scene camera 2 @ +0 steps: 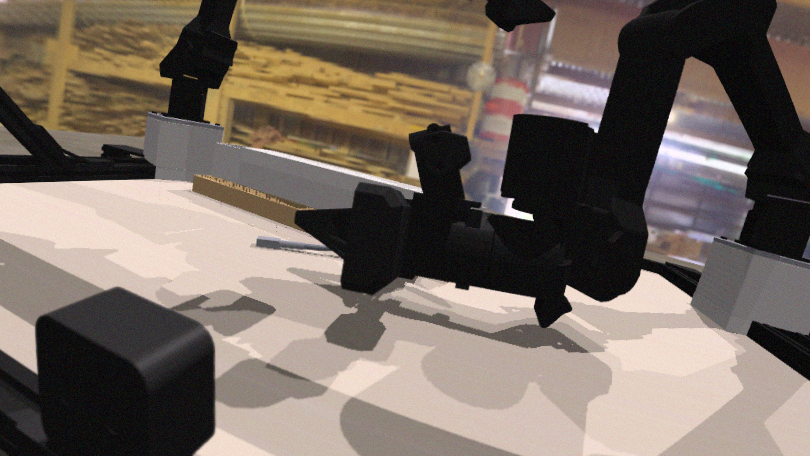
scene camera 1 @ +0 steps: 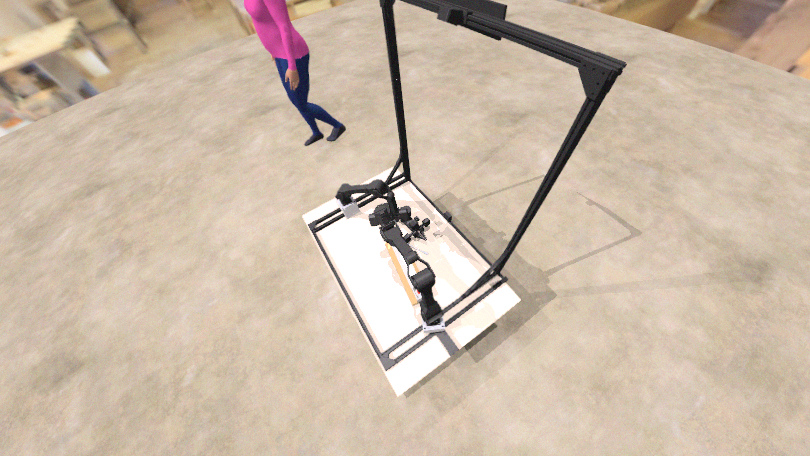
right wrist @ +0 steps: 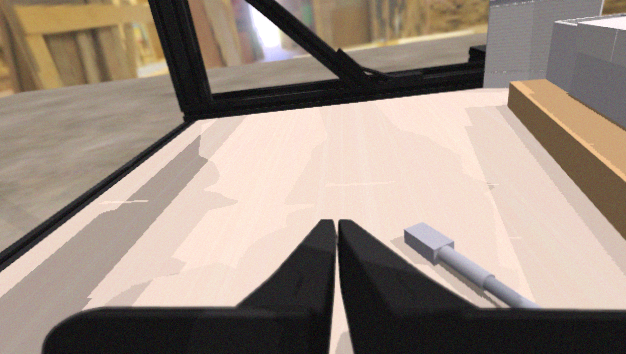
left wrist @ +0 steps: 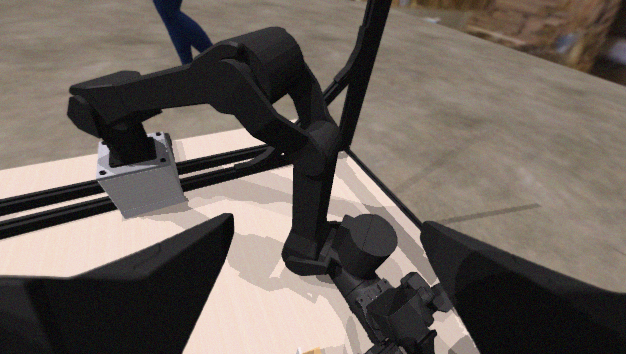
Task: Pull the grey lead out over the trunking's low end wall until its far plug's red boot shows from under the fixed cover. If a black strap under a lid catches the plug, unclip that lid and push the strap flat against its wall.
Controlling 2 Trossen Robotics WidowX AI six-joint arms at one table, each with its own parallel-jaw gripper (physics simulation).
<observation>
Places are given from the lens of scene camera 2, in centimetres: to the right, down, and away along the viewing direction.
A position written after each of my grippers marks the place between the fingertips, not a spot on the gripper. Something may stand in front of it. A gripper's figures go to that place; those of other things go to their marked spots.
my right gripper (scene camera 2: 296,216): -9, -1, 32
trunking (scene camera 2: 275,195): -17, -4, 51
</observation>
